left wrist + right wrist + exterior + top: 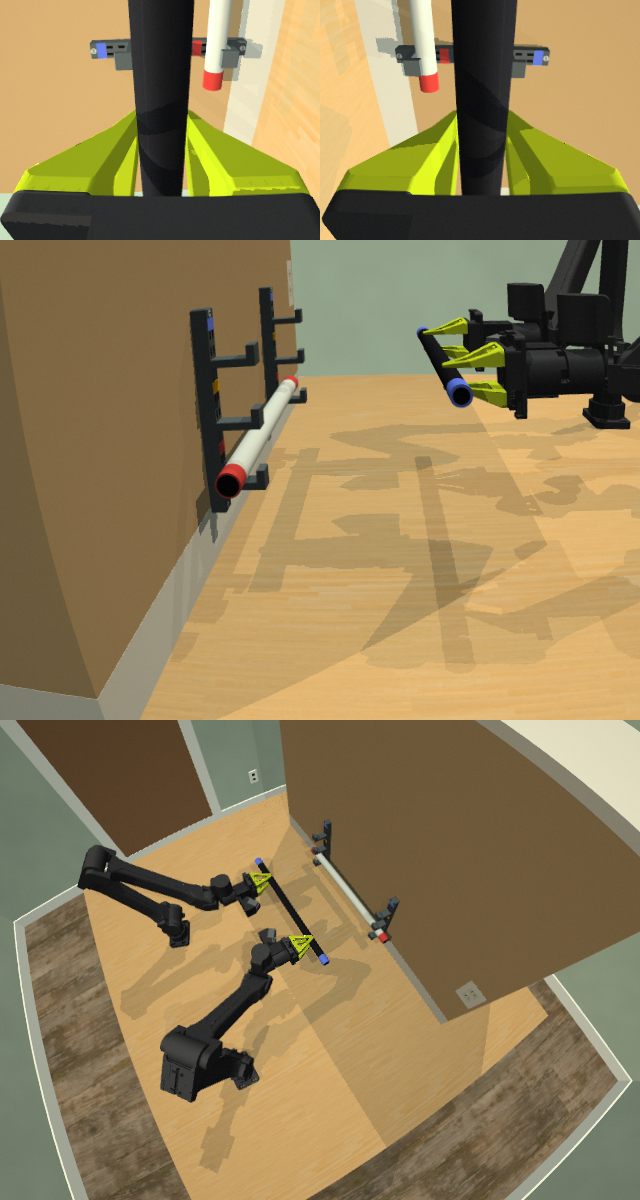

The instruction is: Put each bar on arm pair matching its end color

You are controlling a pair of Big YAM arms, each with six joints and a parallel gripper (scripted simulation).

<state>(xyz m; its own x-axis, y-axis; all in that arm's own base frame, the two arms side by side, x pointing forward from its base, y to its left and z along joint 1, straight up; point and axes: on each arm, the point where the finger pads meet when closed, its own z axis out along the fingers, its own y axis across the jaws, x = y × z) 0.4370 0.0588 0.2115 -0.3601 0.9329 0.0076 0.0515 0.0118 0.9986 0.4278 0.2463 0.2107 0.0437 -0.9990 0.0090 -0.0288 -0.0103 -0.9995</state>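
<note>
Right now the black bar is 15 cm to the right of my left hand. The rest, counted from my left hand: grey baseboard 30 cm ahead, 18 cm to the right, 18 cm below; brown wall 45 cm ahead, 18 cm to the right, 24 cm above.
</note>
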